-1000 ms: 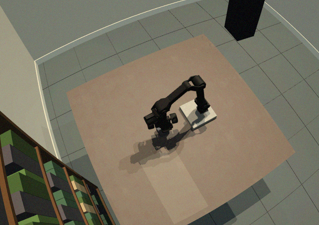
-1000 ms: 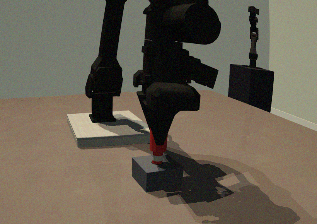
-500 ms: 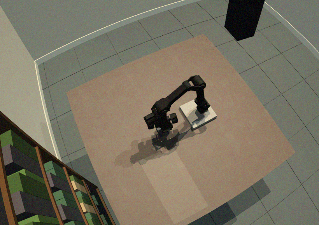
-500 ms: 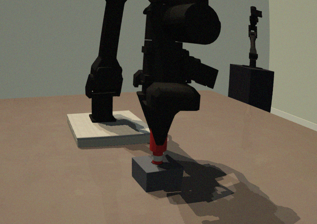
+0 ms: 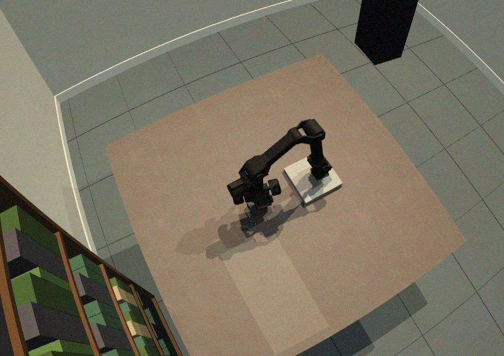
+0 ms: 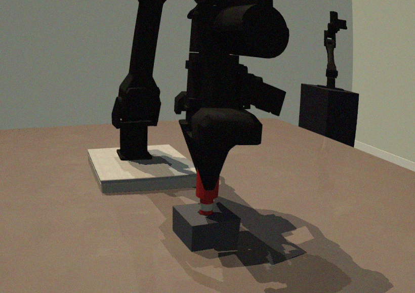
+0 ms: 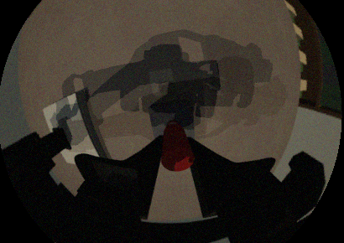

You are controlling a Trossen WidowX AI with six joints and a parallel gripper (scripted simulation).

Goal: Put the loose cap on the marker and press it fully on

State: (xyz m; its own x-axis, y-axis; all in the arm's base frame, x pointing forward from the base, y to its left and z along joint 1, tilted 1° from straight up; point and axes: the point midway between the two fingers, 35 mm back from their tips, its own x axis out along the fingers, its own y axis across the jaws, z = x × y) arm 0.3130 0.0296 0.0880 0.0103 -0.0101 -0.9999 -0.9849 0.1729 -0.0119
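The red cap lies 1 cm above my gripper tip. Also, from my gripper tip: dark grey holder block (6 cm below).
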